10 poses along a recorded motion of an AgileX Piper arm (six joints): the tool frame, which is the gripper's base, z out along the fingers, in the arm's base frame.
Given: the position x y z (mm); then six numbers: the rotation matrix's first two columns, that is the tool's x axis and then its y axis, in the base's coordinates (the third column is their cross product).
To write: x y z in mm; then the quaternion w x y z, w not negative. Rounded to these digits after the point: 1 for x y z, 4 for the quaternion.
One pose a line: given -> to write
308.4, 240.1, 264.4, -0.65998, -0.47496, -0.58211, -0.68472, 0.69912, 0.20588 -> 308.4, 240.1, 264.4, 0.2513, -0.3269, 0.8868, 0.2087
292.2, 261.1, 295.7, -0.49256, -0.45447, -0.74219, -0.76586, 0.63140, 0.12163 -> 292.2, 261.1, 295.7, 0.3463, -0.3658, 0.8341, 0.2248
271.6, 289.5, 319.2, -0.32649, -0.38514, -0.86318, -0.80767, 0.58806, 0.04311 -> 271.6, 289.5, 319.2, 0.4355, -0.3836, 0.7774, 0.2426
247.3, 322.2, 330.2, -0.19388, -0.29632, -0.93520, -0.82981, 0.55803, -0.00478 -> 247.3, 322.2, 330.2, 0.5025, -0.3880, 0.7256, 0.2654
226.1, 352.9, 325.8, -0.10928, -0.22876, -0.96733, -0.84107, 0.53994, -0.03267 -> 226.1, 352.9, 325.8, 0.5430, -0.3880, 0.6893, 0.2819
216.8, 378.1, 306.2, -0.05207, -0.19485, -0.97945, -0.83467, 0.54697, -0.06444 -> 216.8, 378.1, 306.2, 0.5709, -0.3847, 0.6690, 0.2802
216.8, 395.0, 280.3, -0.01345, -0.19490, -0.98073, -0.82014, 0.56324, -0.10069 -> 216.8, 395.0, 280.3, 0.5879, -0.3843, 0.6603, 0.2659
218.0, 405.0, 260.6, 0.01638, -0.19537, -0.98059, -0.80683, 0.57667, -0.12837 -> 218.0, 405.0, 260.6, 0.6010, -0.3834, 0.6535, 0.2543
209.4, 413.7, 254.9, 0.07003, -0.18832, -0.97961, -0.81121, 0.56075, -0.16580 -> 209.4, 413.7, 254.9, 0.6159, -0.3946, 0.6333, 0.2528
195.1, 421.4, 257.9, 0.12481, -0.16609, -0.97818, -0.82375, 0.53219, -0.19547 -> 195.1, 421.4, 257.9, 0.6298, -0.4071, 0.6078, 0.2611
